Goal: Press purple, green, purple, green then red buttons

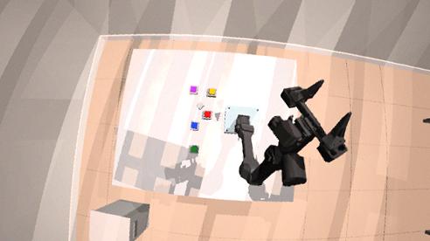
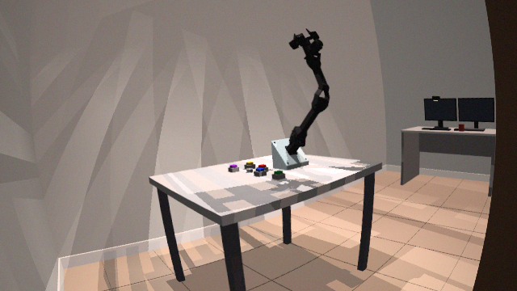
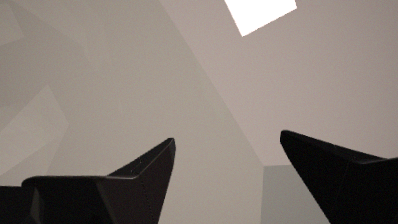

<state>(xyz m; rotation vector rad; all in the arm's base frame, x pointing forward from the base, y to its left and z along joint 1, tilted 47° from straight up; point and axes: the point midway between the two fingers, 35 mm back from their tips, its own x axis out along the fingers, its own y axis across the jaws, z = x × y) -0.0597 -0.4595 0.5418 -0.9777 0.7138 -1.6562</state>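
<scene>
Now: gripper tip 390 mm short of the purple button, 230 mm to the left of it and 790 mm above it. The rest, counted from my gripper tip: red button: 290 mm ahead, 90 mm to the right, 790 mm below; green button: 350 mm ahead, 110 mm to the left, 790 mm below; blue button: 360 mm ahead, 20 mm to the right, 790 mm below.
</scene>
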